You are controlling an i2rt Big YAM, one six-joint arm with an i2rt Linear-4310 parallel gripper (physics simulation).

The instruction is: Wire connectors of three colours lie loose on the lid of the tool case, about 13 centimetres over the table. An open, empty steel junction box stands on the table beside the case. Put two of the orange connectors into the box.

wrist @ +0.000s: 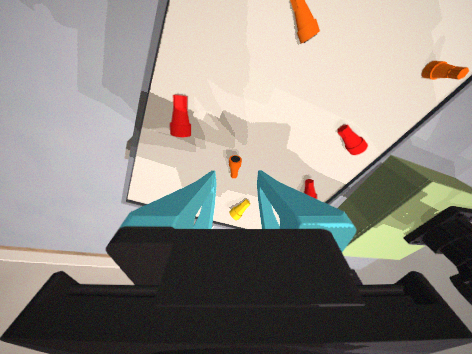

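Seen in the pictures: gripper, between the fingertips: (236,177); arm's base, origin of its link: (436,224).
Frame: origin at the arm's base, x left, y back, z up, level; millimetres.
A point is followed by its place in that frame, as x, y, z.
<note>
My gripper (236,177) {-105, -511, 73} is partly open, with a narrow gap between its teal fingers and nothing held. It is above the lid (210,50) {-179, -545, 46} of the tool case. A small orange connector (235,165) {-105, -510, 57} lies on the lid, seen in line with the gap at the fingertips. A second orange connector (305,22) {-205, -496, 55} lies at the top of the view, and a third orange connector (444,70) {-210, -390, 59} lies near the lid's right edge. A yellow connector (240,209) {-48, -489, 55} shows between the fingers, on the lid beneath them. The steel junction box does not show in this view.
A red connector (180,117) {-137, -558, 57} lies at the left of the lid. Another red connector (352,140) {-149, -418, 57} lies at the right, and a third red connector (310,188) {-91, -424, 55} is partly behind the right finger. A green block (382,192) {-36, -163, -42} stands beside the lid's right edge, with a black object (445,235) {-9, -40, 36} near it.
</note>
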